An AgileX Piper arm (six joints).
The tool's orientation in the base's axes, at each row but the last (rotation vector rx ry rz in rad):
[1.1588, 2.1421, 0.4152]
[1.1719, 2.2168, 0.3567]
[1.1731, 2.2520, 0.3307]
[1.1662, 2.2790, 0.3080]
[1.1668, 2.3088, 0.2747]
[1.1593, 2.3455, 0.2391]
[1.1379, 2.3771, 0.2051]
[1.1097, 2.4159, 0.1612]
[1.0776, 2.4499, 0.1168]
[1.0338, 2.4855, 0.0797]
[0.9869, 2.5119, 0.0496]
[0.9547, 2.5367, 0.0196]
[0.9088, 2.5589, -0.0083]
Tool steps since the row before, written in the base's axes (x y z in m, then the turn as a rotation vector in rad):
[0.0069, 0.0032, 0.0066, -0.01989, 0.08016, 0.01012]
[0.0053, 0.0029, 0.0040, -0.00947, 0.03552, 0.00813]
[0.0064, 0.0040, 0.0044, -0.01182, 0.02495, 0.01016]
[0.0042, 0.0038, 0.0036, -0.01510, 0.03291, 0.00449]
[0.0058, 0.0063, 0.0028, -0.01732, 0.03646, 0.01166]
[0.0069, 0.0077, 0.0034, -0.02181, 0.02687, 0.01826]
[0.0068, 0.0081, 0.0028, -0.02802, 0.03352, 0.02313]
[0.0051, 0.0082, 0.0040, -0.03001, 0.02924, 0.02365]
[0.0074, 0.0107, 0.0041, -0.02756, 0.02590, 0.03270]
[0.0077, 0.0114, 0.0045, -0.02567, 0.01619, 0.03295]
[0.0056, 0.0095, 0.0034, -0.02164, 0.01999, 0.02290]
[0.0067, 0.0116, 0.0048, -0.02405, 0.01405, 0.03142]
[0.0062, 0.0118, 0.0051, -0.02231, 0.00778, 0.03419]
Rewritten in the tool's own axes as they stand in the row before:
[-0.0027, 0.0097, -0.0002, 0.07025, 0.03791, -0.02348]
[-0.0014, 0.0071, 0.0000, 0.03002, 0.01815, -0.01367]
[-0.0013, 0.0086, 0.0001, 0.02175, 0.01134, -0.01624]
[-0.0003, 0.0067, -0.0007, 0.03178, 0.01140, -0.01384]
[0.0012, 0.0089, 0.0005, 0.03303, 0.01493, -0.02125]
[0.0013, 0.0108, 0.0001, 0.02540, 0.00831, -0.02858]
[0.0016, 0.0108, 0.0003, 0.03199, 0.00993, -0.03636]
[0.0017, 0.0101, -0.0019, 0.02974, 0.00587, -0.03736]
[0.0018, 0.0134, -0.0015, 0.02251, 0.00753, -0.04400]
[0.0013, 0.0143, -0.0021, 0.01458, 0.00186, -0.04232]
[0.0013, 0.0113, -0.0019, 0.01833, 0.00537, -0.03206]
[0.0010, 0.0138, -0.0033, 0.01290, 0.00069, -0.03995]
[0.0008, 0.0137, -0.0039, 0.00684, -0.00281, -0.04090]

